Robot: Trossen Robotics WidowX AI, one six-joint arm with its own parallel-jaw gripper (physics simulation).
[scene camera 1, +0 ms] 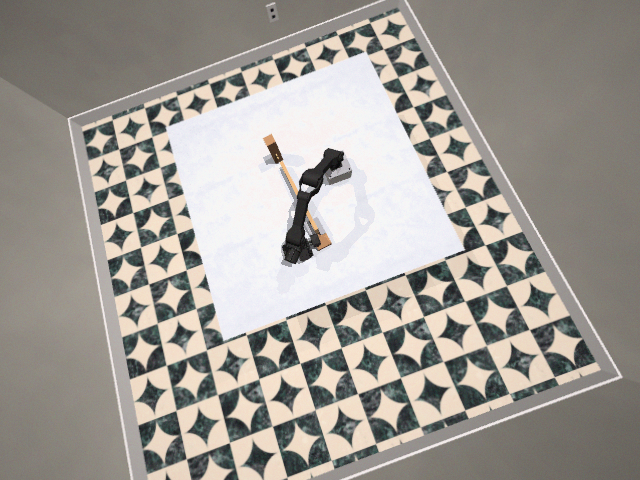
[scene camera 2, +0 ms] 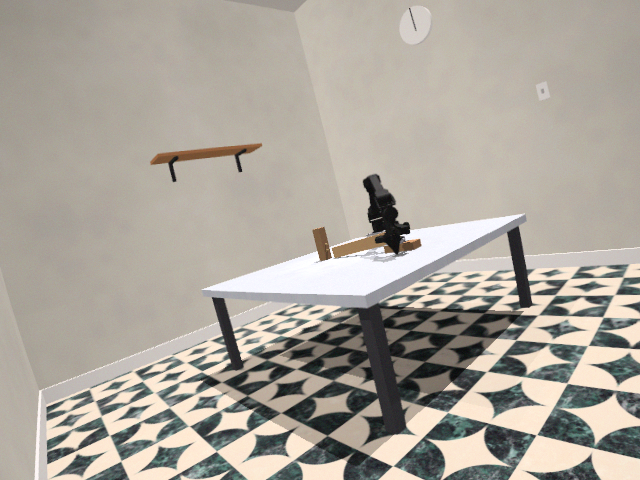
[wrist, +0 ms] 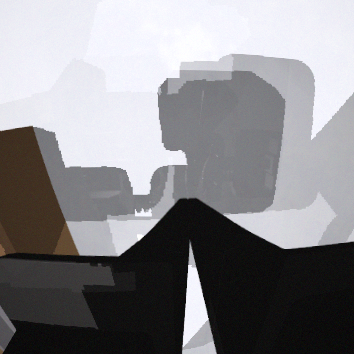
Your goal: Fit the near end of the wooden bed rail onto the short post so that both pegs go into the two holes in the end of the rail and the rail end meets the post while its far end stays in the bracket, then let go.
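Frame: origin at the arm's base, x ahead, y left, z up, level; metres.
Seen in the pictures: gripper, between the fingertips: (scene camera 2: pixel 397 254) (wrist: pixel 187 206); arm's base, origin of its link: (scene camera 1: pixel 334 163) (scene camera 2: pixel 379 231).
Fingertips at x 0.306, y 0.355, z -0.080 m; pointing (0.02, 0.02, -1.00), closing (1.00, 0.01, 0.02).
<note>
Offsets run from my fingertips to a thing's top centre. "spot": to the spot under its first point. Level surfaces: height alone.
The wooden rail (scene camera 1: pixel 289 179) (scene camera 2: pixel 356 246) runs between the peg post and the bracket block. The peg post @(spot: dy -0.551, dx -0.026, dz +0.180 m) (scene camera 1: pixel 268 138) (scene camera 2: pixel 320 242) stands upright; small pegs show on its rail side. A narrow gap shows between it and the rail's near end in scene camera 2. The brown bracket block @(dy -0.043, dx -0.098, dz +0.035 m) (scene camera 1: pixel 324 241) (scene camera 2: pixel 412 244) (wrist: pixel 25 185) sits at the far end; the arm partly hides the rail's seat there. My gripper (scene camera 2: pixel 397 252) (wrist: pixel 187 206) is shut and empty, low beside the bracket block, which is at the left in the wrist view. The rail's holes are hidden.
The white table @(dz +0.000 m) (scene camera 1: pixel 232 289) (scene camera 2: pixel 284 284) bears these parts. The arm's grey base (scene camera 1: pixel 339 174) stands to the right of the rail in scene camera 1. The black arm (scene camera 1: pixel 301 211) (scene camera 2: pixel 379 198) crosses over the rail. Its dark shadow falls across the table in the wrist view.
</note>
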